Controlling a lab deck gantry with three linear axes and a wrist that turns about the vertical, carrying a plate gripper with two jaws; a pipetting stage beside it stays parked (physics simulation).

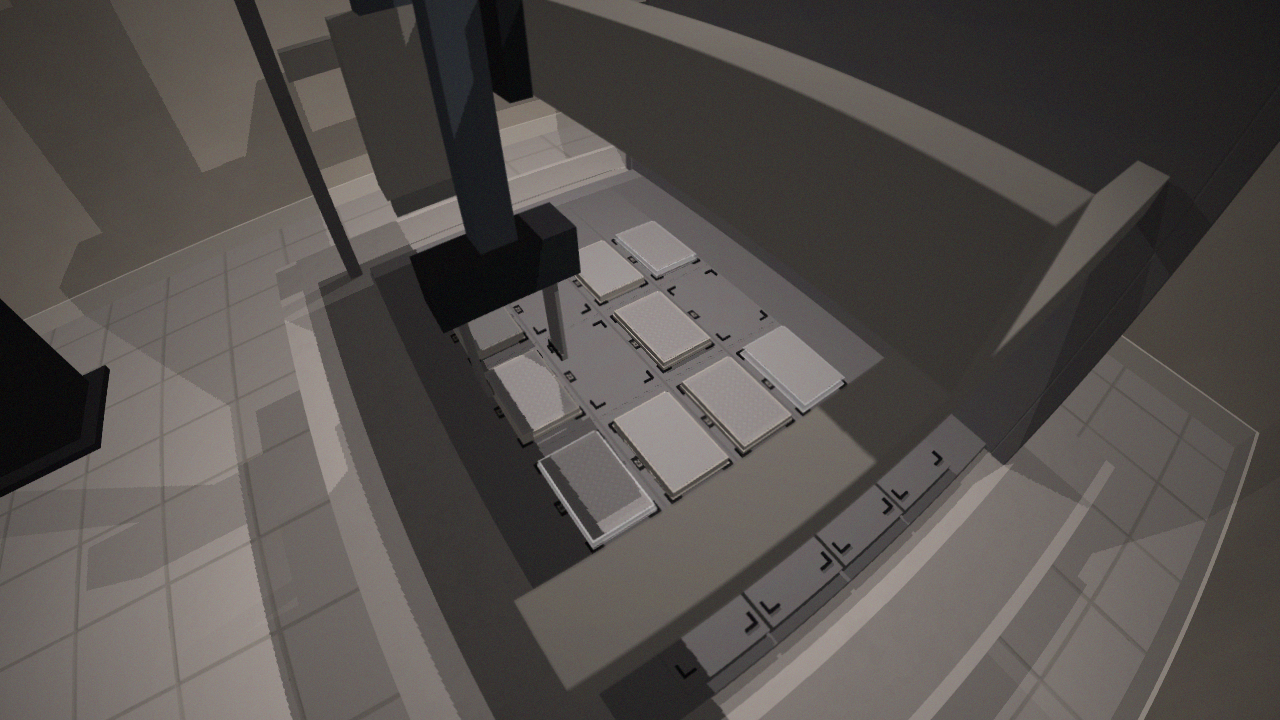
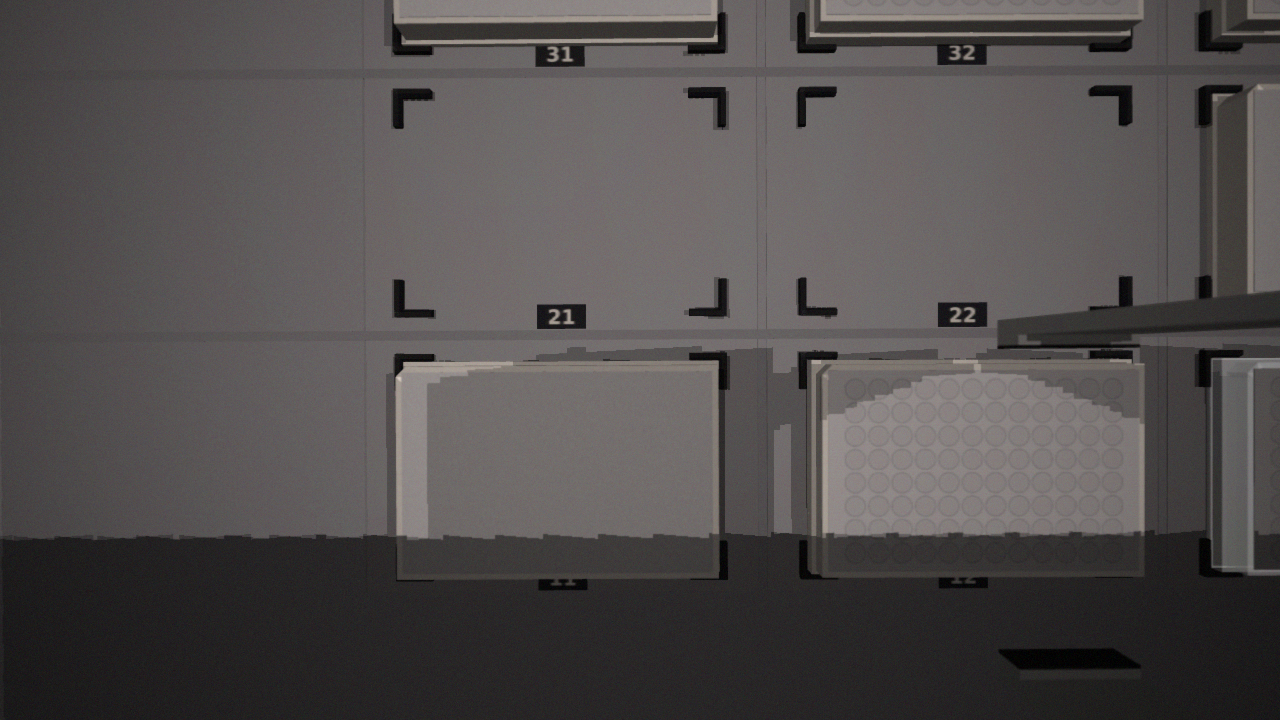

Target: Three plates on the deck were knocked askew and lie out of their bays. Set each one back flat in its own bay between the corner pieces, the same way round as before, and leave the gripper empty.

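Pixels of known places: gripper, between the fingertips: (image 1: 522, 368) (image 2: 1055, 498); robot's base, origin of its link: (image 2: 406, 571).
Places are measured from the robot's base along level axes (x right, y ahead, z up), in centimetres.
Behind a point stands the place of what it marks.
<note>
Several pale plates sit flat and square between dark corner pieces. A plate with round wells (image 1: 535, 391) {y 23.5, x -4.9, z 1.4 cm} (image 2: 980, 456) {y 22.7, x -4.8, z 1.4 cm} lies in bay 12, a plain plate (image 1: 497, 329) {y 10.0, x -5.5, z 1.4 cm} (image 2: 572, 456) {y 7.0, x -4.9, z 1.4 cm} in bay 11. A clear-edged plate (image 1: 597, 488) {y 40.0, x -4.2, z 1.4 cm} (image 2: 1237, 465) {y 33.0, x -4.4, z 1.0 cm} lies beside bay 12; another plate (image 1: 670, 443) {y 39.8, x -14.6, z 1.4 cm} (image 2: 1263, 188) {y 33.6, x -15.1, z 1.4 cm} lies behind it. My gripper (image 1: 525, 371) {y 22.6, x -4.2, z 5.5 cm} (image 2: 1069, 499) {y 22.6, x -4.2, z 5.5 cm} is open and empty over the bay 12 plate, one jaw beyond each long edge. The exact jaw height is hard to tell. I cannot pick out any askew plate.
Plates in bay 31 (image 1: 608, 268) {y 7.6, x -26.3, z 1.4 cm} (image 2: 556, 10) {y 6.5, x -22.0, z 1.4 cm} and bay 32 (image 1: 662, 327) {y 23.5, x -25.4, z 1.4 cm} (image 2: 975, 10) {y 22.5, x -22.0, z 1.4 cm} stand behind free bays 21 and 22. More plates (image 1: 656, 247) {y 7.4, x -36.0, z 1.4 cm} (image 1: 735, 403) {y 39.8, x -25.0, z 1.4 cm} (image 1: 793, 367) {y 39.8, x -35.7, z 1.4 cm} stand around them. A broad beam (image 1: 707, 537) {y 62.1, x 2.8, z 40.0 cm} crosses the deck's front.
</note>
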